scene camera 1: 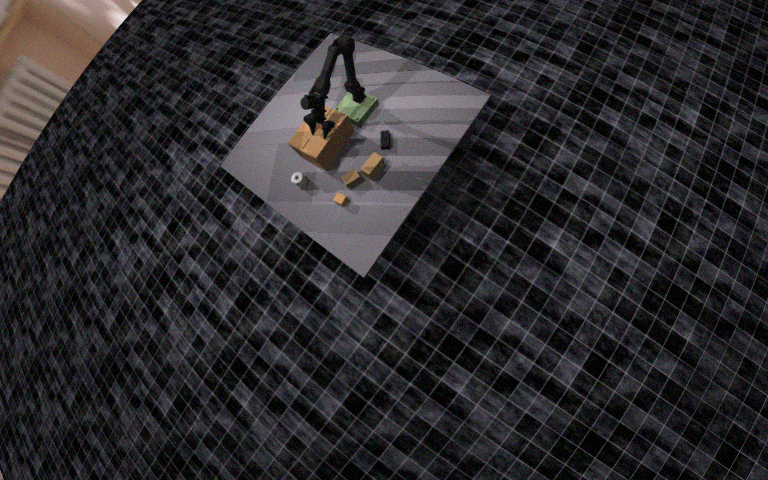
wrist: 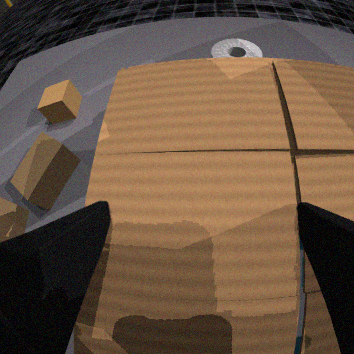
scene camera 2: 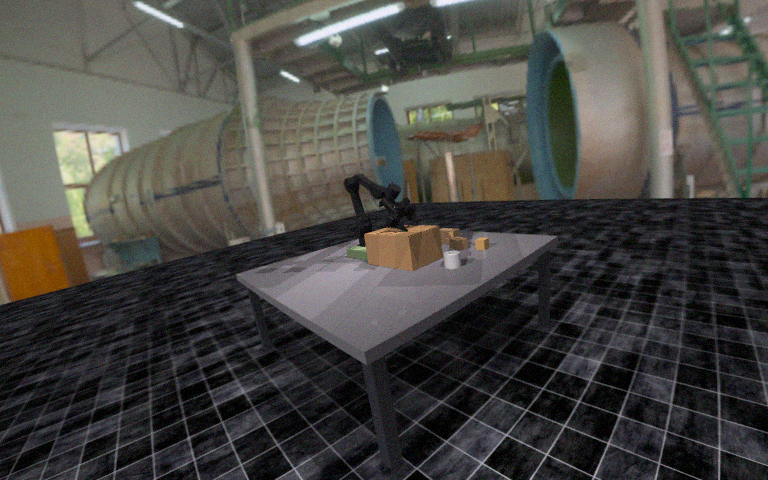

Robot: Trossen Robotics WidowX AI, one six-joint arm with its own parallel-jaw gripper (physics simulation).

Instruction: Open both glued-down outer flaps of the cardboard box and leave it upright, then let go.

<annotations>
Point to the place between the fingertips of my gripper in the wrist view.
At 206,212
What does the white tape roll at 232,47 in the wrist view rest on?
The table.
</annotations>
